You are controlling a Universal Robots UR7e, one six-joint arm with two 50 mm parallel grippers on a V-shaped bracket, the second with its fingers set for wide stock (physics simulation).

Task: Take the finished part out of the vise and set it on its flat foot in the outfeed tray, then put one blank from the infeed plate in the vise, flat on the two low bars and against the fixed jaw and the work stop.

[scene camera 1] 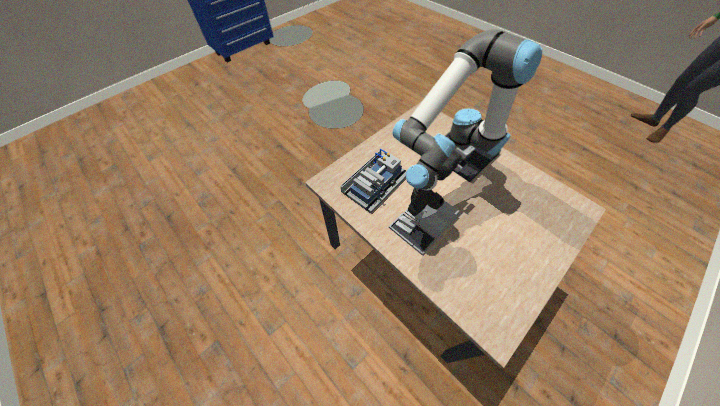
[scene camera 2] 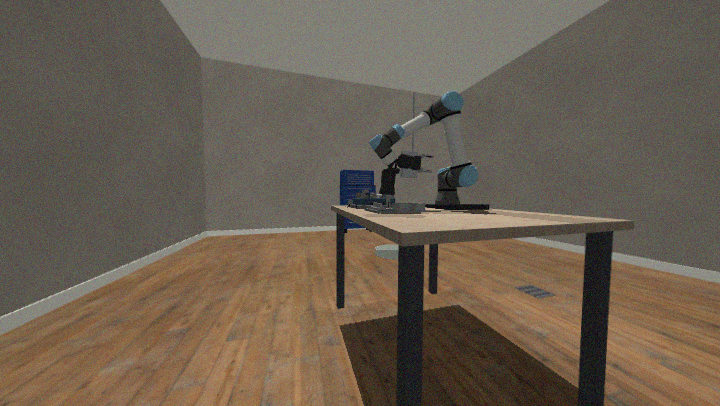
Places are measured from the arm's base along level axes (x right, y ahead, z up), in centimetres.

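Where they show: end effector, tool point: point(scene camera 1: 418, 218) point(scene camera 2: 387, 203); arm's base, origin of the base link: point(scene camera 2: 447, 204).
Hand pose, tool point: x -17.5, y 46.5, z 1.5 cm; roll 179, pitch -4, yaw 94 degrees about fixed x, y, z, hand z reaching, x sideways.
Note:
Things, the pixels of their centre, and the offset from my tool point. "*": a spot on its surface instead. Level surfaces: height alone.
- vise, body centre: point(scene camera 1: 375, 177) point(scene camera 2: 373, 199) dx +28.8, dy +0.2, dz +1.1 cm
- plate, surface spot: point(scene camera 1: 422, 248) * dx -10.7, dy +7.2, dz -3.2 cm
- wooden table, its level: dz -3.8 cm
The vise point(scene camera 1: 372, 180) point(scene camera 2: 370, 200) is a blue body with light metal blocks at the table's left end in scene camera 1. A low dark tray or plate point(scene camera 1: 422, 248) with a few light bars point(scene camera 1: 404, 223) lies in front of the arm; I cannot tell whether it is infeed or outfeed, nor which bars are blanks or the finished part. My downward gripper point(scene camera 1: 407, 215) point(scene camera 2: 388, 198) is low over its back edge beside the bars; its fingertips are too small to read. The second gripper point(scene camera 2: 430, 163) points sideways with its fingers apart. Vise contents are unclear.
The wooden table point(scene camera 1: 524, 272) point(scene camera 2: 504, 221) carries everything. The arm's base point(scene camera 1: 471, 166) point(scene camera 2: 447, 197) stands behind the tray or plate. A blue drawer cabinet point(scene camera 1: 236, 25) point(scene camera 2: 356, 181) stands away from the table. A person's legs point(scene camera 1: 680, 90) show at the right in scene camera 1.

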